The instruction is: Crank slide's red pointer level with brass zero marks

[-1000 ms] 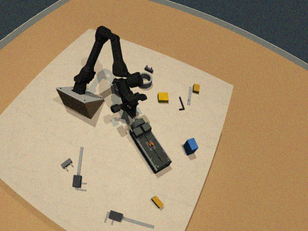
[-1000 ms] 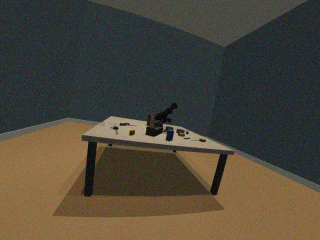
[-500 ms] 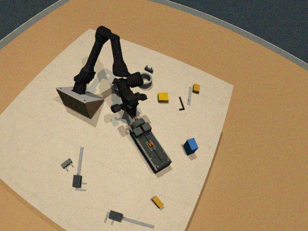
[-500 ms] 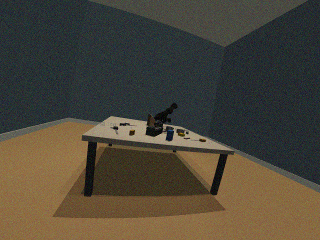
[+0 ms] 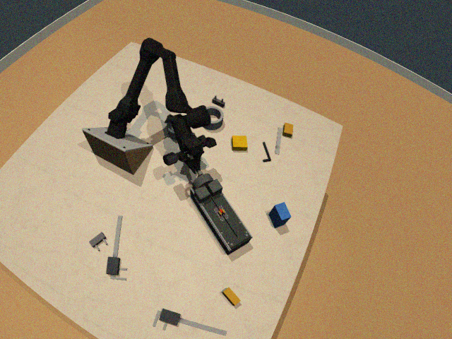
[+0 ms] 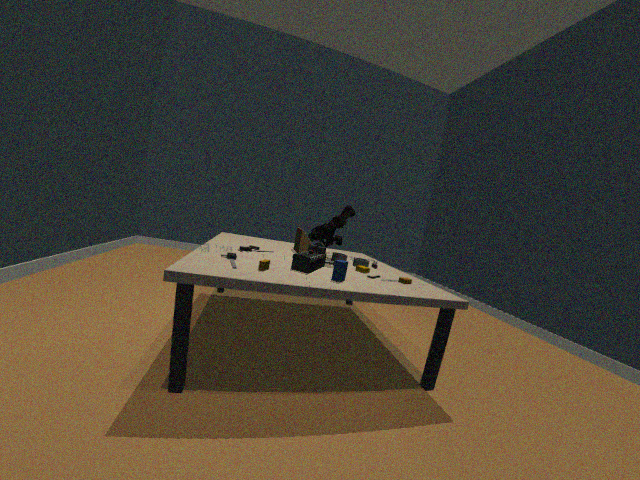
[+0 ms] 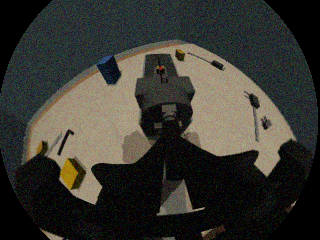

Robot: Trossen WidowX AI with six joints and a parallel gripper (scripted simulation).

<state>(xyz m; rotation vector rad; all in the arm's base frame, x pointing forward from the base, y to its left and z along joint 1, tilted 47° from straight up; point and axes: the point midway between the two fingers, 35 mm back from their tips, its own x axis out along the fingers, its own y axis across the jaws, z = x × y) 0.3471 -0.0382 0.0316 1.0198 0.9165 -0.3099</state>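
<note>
The crank handle is 10 mm behind my gripper tip, 10 mm to the left of it and 30 mm above it. From my gripper tip the other things lie so: yellow block: 80 mm ahead, 240 mm to the left, 80 mm below; then red pointer: 130 mm ahead, 100 mm to the right, 10 mm below; then black hex key: 210 mm ahead, 240 mm to the left, 90 mm below.
</note>
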